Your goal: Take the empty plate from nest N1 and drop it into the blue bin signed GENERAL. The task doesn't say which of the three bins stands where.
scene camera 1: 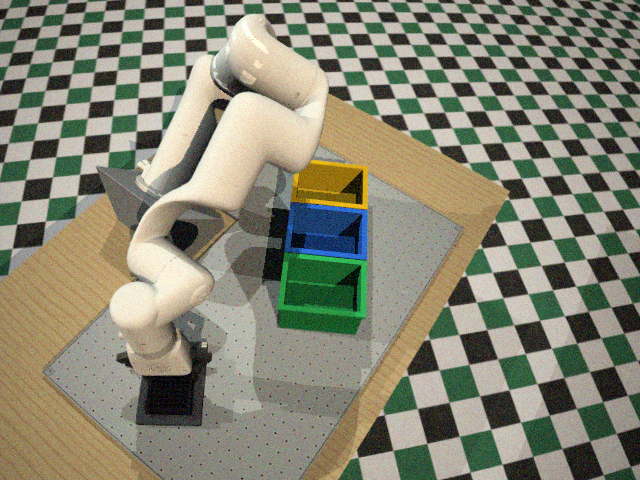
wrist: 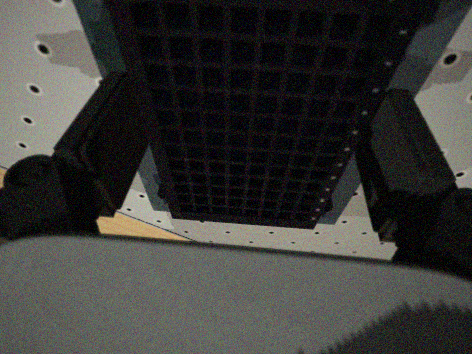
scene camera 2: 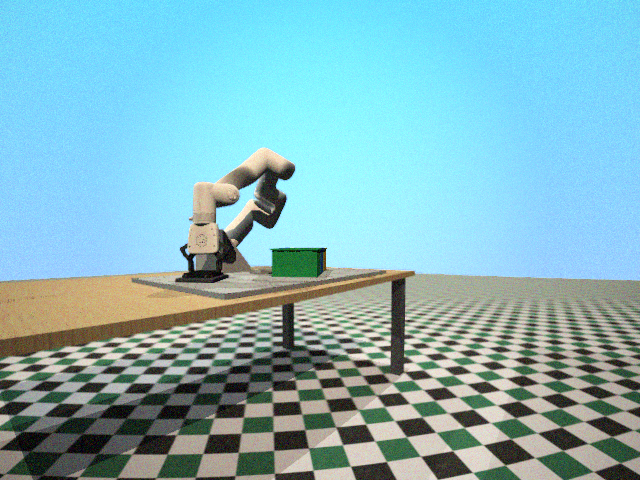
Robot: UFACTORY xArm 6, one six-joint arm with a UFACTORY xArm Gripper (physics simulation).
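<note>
The black plate with a grid of wells lies in the dark grey nest N1 on the grey board. My gripper is open and low over the nest. In the wrist view its fingers stand on either side of the plate, with nothing clamped. In scene camera 1 the hand hides the fingertips and the plate's far end. The blue bin stands between the other two bins. No sign reading GENERAL is legible.
The green bin is nearest to the nest in the row. The yellow bin is at the far end. The bins stand on the grey perforated board, on a wooden table.
</note>
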